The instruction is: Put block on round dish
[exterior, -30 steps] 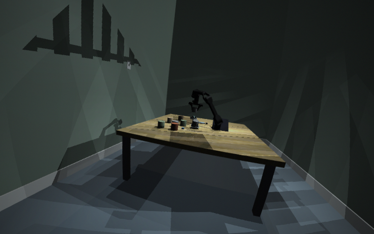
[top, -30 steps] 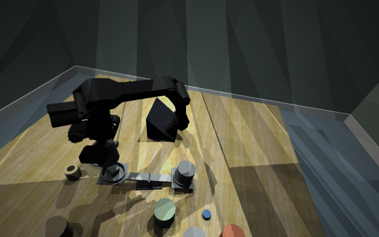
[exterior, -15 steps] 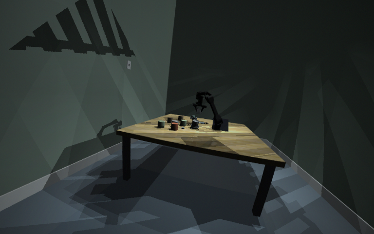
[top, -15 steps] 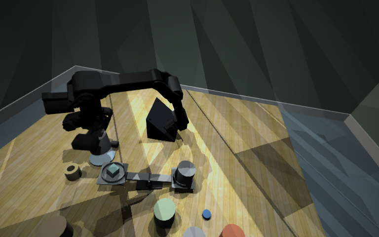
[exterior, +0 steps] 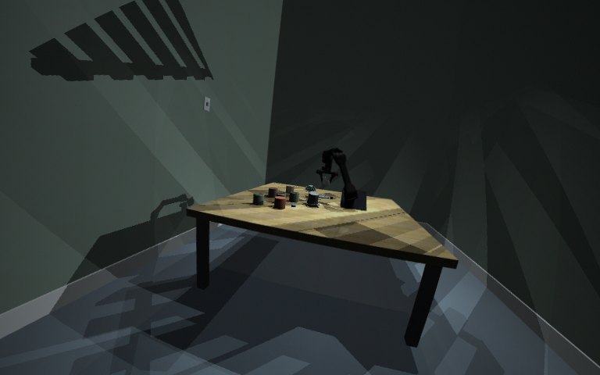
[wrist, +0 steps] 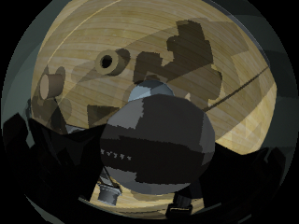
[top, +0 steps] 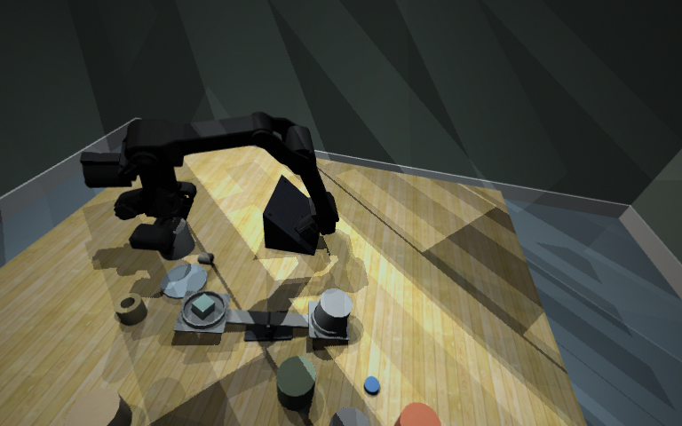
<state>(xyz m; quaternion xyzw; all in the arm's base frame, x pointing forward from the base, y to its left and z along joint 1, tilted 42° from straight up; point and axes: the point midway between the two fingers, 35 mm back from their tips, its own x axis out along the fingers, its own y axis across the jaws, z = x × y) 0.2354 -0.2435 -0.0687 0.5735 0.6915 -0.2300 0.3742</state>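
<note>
The teal block is 12 cm to the left of my gripper tip, 10 cm ahead of it and 4 cm below it. From my gripper tip the other things lie so: blue disc (48 cm to the left, 13 cm below, 13 cm ahead); then pale round dish (13 cm below); then tan ring (11 cm below, 11 cm ahead, 5 cm to the right).
</note>
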